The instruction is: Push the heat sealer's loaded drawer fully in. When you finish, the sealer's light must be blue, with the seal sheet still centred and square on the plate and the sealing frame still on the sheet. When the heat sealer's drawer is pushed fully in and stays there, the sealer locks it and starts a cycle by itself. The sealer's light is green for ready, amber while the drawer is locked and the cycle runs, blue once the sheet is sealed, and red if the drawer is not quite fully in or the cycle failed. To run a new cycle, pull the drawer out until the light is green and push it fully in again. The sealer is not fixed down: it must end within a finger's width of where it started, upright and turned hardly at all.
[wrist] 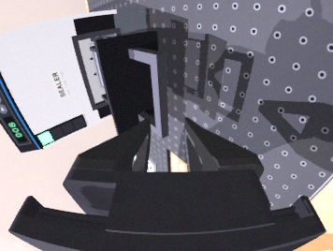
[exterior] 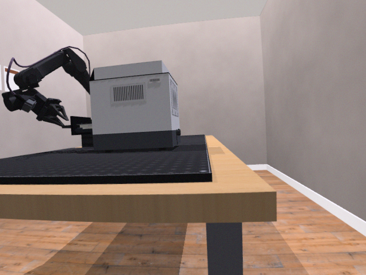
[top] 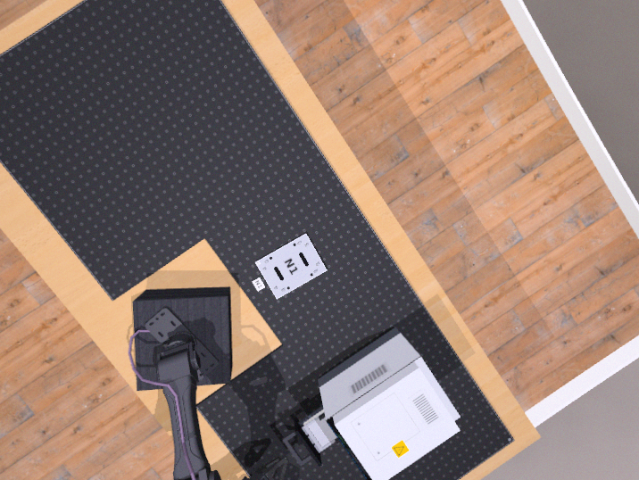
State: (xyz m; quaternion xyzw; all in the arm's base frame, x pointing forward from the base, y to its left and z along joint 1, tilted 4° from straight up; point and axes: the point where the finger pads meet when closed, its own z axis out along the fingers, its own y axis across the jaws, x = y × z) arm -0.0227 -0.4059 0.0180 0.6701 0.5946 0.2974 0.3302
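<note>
My gripper is now 140 mm short of the sealer drawer, 30 mm above it and 20 mm to the left of it. From my hand the other things lie so: tag: 380 mm to the left, 240 mm ahead, 120 mm below.
</note>
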